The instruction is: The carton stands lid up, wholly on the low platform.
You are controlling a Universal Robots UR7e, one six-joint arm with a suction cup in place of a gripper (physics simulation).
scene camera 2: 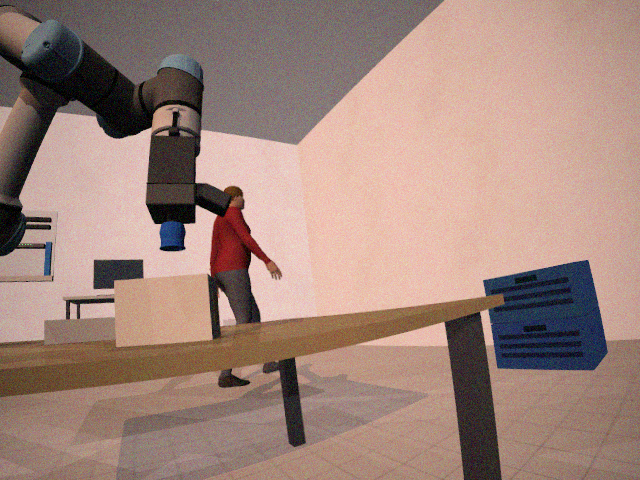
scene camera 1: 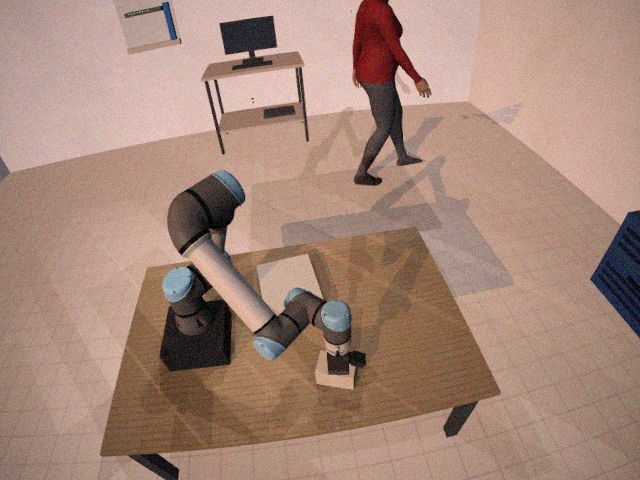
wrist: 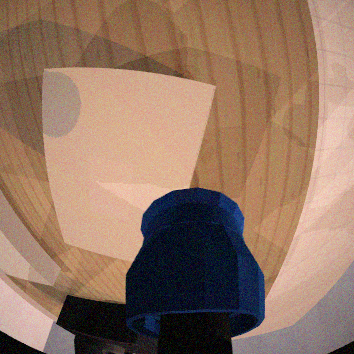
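Where they show: end effector, tool point: (scene camera 2: 172, 248) (wrist: 192, 232); arm's base, origin of the base link: (scene camera 1: 195, 319) (wrist: 99, 342).
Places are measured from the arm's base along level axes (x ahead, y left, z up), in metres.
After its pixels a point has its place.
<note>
The carton (scene camera 1: 334, 378) {y -0.216, x 0.533, z -0.039 m} (scene camera 2: 162, 311) {y -0.216, x 0.533, z -0.062 m} (wrist: 125, 135) {y -0.187, x 0.572, z -0.016 m} rests on the wooden table, apart from the low platform. Its upward face is plain and pale; a dark side face shows at its right in the scene camera 2 view. No lid can be made out on its upward face. The low platform (scene camera 1: 285, 275) {y 0.279, x 0.315, z -0.055 m} (scene camera 2: 77, 331) {y 0.056, x 0.324, z -0.081 m} is a flat pale slab farther back, partly hidden by the arm or the carton. My suction gripper (scene camera 1: 338, 364) {y -0.218, x 0.550, z 0.022 m} (scene camera 2: 172, 249) (wrist: 193, 202) points down above the carton, with a visible gap and nothing on its blue cup. The cup hides part of the carton in the wrist view.
The arm's black base block (scene camera 1: 196, 346) {y -0.122, x 0.037, z 0.001 m} stands on the left of the table (scene camera 1: 413, 356) {y -0.102, x 0.817, z -0.104 m}. A person in red (scene camera 1: 379, 51) (scene camera 2: 232, 242) is on the floor beyond the table. A desk with a monitor (scene camera 1: 248, 35) stands behind, and a blue cabinet (scene camera 1: 625, 273) (scene camera 2: 542, 315) at the right.
</note>
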